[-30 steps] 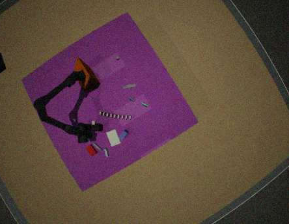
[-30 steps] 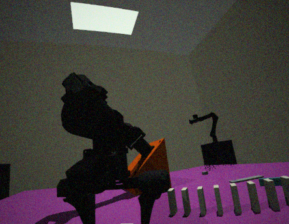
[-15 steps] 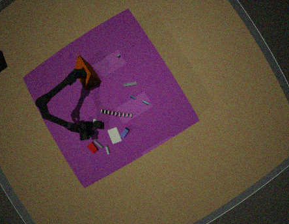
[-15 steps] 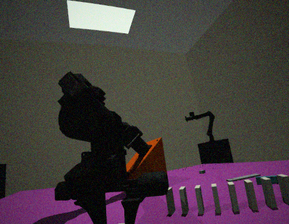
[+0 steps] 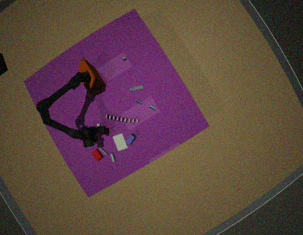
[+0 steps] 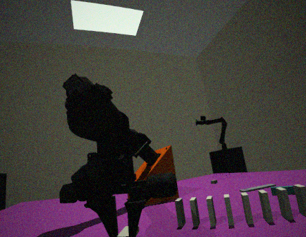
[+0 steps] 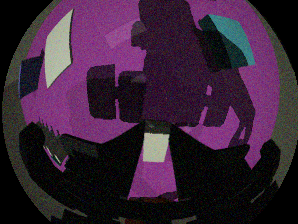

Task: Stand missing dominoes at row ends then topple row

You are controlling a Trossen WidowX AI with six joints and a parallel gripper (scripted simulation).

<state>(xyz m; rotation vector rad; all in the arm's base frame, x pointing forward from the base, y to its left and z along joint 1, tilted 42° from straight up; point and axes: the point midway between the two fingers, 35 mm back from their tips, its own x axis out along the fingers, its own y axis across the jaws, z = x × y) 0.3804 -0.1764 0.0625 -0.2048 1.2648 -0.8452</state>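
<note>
Right now the teal block is 70 mm ahead of my gripper tip and 120 mm to the right of it. Round my gripper tip: red block: 200 mm ahead, 130 mm to the right; white card: 190 mm ahead, 110 mm to the left, 10 mm below; blue block: 210 mm ahead, 210 mm to the left, 20 mm above.
</note>
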